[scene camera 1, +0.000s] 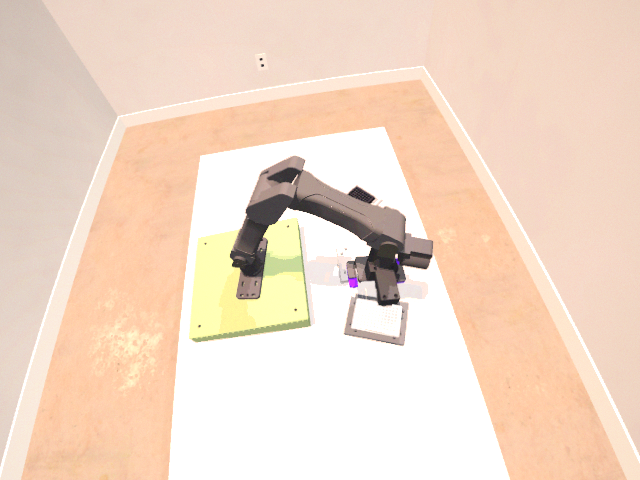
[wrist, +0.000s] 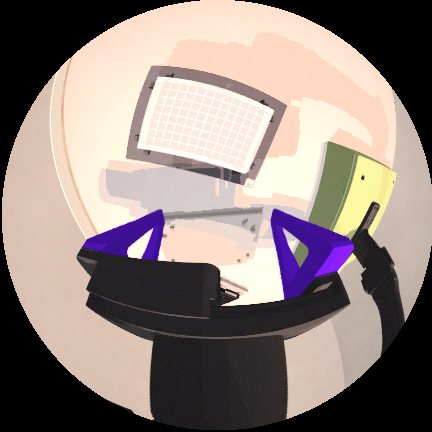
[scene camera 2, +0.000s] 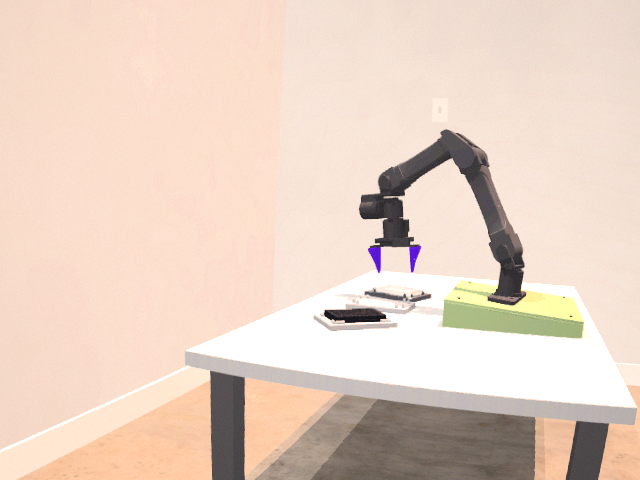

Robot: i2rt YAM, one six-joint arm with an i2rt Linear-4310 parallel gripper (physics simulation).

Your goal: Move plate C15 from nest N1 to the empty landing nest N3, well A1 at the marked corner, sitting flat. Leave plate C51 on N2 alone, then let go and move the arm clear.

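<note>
A white gridded plate (scene camera 1: 377,316) (scene camera 2: 398,290) (wrist: 205,125) lies in a dark grey nest (scene camera 1: 349,325) (scene camera 2: 423,297) (wrist: 143,107). A black plate (scene camera 1: 361,194) (scene camera 2: 355,314) (wrist: 229,296) sits on a white nest (scene camera 2: 361,326) (wrist: 240,286), partly hidden by the arm and gripper in the scene camera 1 and wrist views. Between them is an empty pale nest (scene camera 1: 343,276) (scene camera 2: 382,307) (wrist: 230,220) with small corner posts. I cannot read which plate or nest is which. My gripper (scene camera 1: 376,280) (scene camera 2: 395,271) (wrist: 217,214) is open and empty, pointing down, high above the empty nest's area.
The arm stands on a yellow-green base block (scene camera 1: 279,304) (scene camera 2: 491,320) (wrist: 372,177), beside the row of nests. All stand on a white table (scene camera 1: 320,403) (scene camera 2: 289,346). The arm reaches over the nests, and walls stand beyond the table.
</note>
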